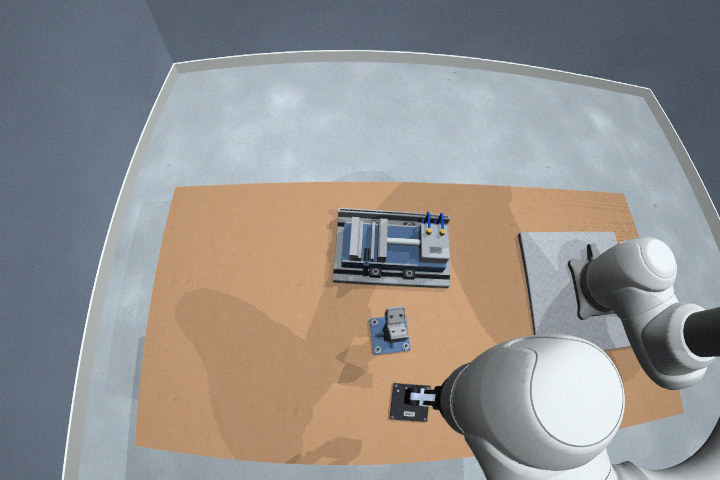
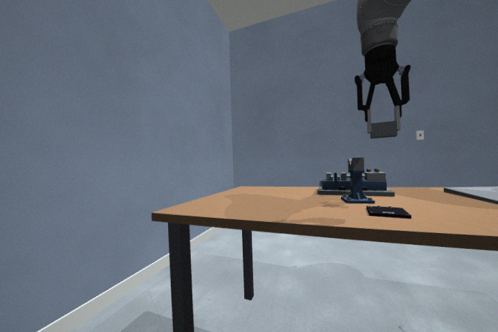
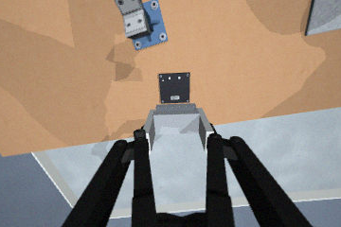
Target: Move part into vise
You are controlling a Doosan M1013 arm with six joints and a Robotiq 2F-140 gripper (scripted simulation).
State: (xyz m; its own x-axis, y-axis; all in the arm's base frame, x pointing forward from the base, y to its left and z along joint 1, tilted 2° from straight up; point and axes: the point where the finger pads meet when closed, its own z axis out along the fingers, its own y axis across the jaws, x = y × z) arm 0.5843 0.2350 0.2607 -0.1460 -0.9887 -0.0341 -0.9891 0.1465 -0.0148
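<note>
My hand is 3 cm above the part and 1 cm to the left of it. From my hand the other things lie so: work stop (33 cm to the right, 17 cm below, 10 cm ahead); V-block post (20 cm below, 16 cm to the right, 4 cm ahead); black infeed plate (26 cm below, 1 cm to the left).
</note>
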